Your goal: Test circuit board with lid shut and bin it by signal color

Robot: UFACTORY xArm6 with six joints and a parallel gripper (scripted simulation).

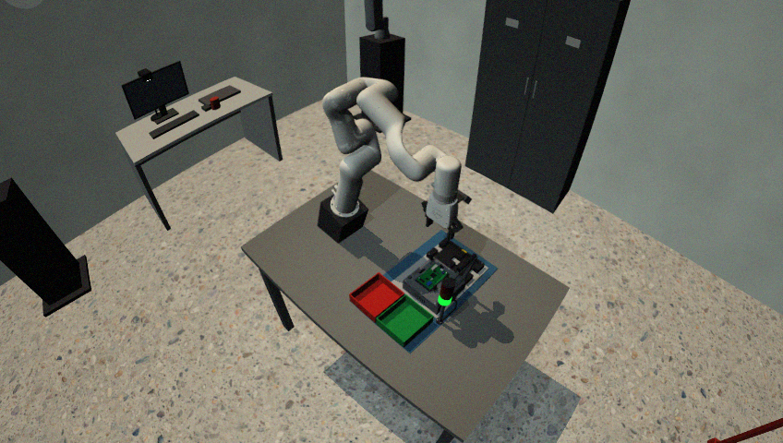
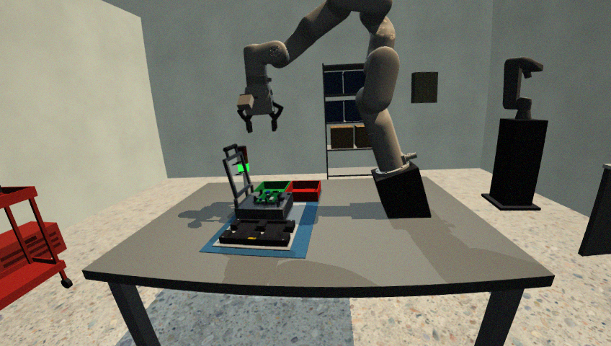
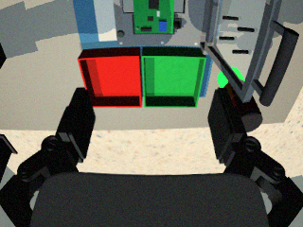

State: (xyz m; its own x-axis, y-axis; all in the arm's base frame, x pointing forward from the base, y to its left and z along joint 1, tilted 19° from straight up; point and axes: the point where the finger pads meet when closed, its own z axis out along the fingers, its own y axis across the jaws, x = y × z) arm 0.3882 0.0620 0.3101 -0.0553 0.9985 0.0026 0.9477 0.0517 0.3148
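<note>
The green circuit board lies 26 cm below my hand. Also, from my hand: tester lid (12 cm ahead, 1 cm to the left, 15 cm below); then tester plate (1 cm ahead, 1 cm to the left, 26 cm below); then black latch hook (6 cm behind, 5 cm to the left, 24 cm below).
</note>
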